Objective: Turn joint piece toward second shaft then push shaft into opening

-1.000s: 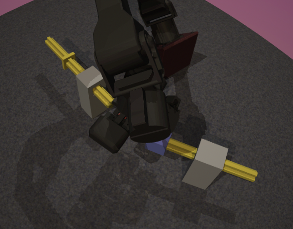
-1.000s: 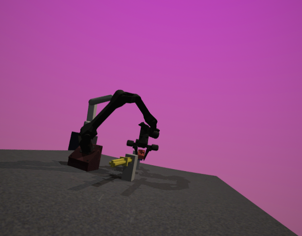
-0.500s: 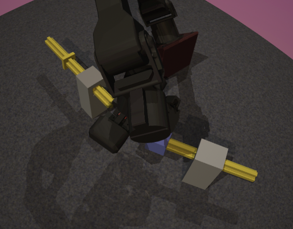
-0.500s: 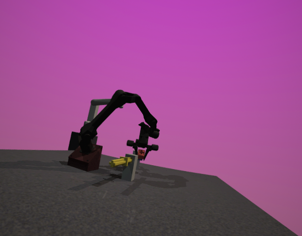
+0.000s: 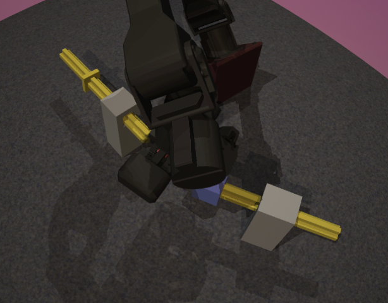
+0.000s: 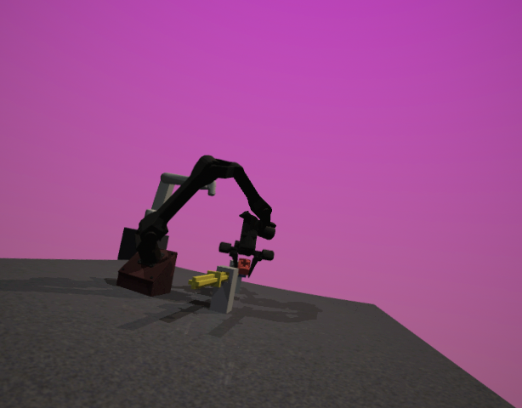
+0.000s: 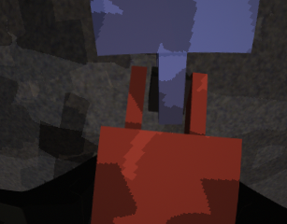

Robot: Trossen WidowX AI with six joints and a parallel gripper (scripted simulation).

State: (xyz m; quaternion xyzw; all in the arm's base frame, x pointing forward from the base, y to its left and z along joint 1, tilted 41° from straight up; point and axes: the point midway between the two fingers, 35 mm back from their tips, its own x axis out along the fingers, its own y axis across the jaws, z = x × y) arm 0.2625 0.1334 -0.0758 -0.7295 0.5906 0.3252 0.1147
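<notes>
The red joint piece is 3 cm above my gripper tip, 2 cm to the left of it and 1 cm behind it.
</notes>
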